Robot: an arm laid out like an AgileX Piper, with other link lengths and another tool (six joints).
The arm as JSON. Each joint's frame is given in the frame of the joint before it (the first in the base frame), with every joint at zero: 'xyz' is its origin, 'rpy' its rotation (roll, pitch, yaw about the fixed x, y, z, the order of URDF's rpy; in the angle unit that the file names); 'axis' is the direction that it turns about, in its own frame. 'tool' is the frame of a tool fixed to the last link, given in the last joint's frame.
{
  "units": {
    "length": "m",
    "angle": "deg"
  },
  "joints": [
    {
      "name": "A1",
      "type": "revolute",
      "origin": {
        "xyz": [
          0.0,
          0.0,
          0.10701
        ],
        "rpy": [
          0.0,
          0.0,
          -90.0
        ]
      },
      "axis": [
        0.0,
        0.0,
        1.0
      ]
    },
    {
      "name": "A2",
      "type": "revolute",
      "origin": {
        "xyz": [
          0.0,
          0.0,
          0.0
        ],
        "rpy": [
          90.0,
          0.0,
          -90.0
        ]
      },
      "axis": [
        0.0,
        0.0,
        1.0
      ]
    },
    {
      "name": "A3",
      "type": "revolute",
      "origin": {
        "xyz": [
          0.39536,
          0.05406,
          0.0
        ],
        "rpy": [
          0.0,
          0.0,
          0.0
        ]
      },
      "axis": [
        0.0,
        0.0,
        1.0
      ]
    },
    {
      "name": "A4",
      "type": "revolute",
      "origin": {
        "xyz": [
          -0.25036,
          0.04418,
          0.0
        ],
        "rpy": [
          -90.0,
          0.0,
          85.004
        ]
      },
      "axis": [
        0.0,
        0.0,
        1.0
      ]
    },
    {
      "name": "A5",
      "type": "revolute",
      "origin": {
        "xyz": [
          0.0,
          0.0,
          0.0
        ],
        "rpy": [
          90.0,
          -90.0,
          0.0
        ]
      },
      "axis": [
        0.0,
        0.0,
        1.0
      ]
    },
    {
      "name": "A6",
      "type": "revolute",
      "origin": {
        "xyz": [
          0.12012,
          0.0,
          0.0
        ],
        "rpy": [
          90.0,
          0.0,
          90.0
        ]
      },
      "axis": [
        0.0,
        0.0,
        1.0
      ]
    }
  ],
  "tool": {
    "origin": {
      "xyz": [
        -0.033,
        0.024,
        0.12
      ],
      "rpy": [
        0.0,
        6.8,
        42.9
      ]
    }
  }
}
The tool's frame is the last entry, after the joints.
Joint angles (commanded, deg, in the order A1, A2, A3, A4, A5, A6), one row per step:
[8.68 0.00 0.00 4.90 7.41 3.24]
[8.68 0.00 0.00 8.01 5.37 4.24]
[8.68 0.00 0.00 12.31 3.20 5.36]
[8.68 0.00 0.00 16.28 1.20 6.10]
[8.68 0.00 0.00 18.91 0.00 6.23]
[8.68 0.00 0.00 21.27 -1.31 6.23]
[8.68 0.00 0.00 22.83 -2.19 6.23]
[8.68 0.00 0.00 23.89 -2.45 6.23]
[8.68 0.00 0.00 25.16 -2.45 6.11]
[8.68 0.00 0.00 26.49 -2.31 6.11]
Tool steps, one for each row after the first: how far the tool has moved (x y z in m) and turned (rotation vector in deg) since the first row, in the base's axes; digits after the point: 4 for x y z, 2 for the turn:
[-0.0008 -0.0023 0.0100 4.37 -1.37 0.02]
[-0.0017 -0.0064 0.0205 10.07 -2.65 0.01]
[-0.0027 -0.0112 0.0296 15.04 -3.85 -0.11]
[-0.0033 -0.0147 0.0348 17.96 -4.58 -0.24]
[-0.0041 -0.0185 0.0401 20.50 -5.46 -0.45]
[-0.0046 -0.0213 0.0435 22.18 -6.06 -0.62]
[-0.0047 -0.0227 0.0445 23.27 -6.13 -0.67]
[-0.0045 -0.0237 0.0445 24.40 -5.94 -0.67]
[-0.0042 -0.0245 0.0439 25.69 -5.58 -0.64]

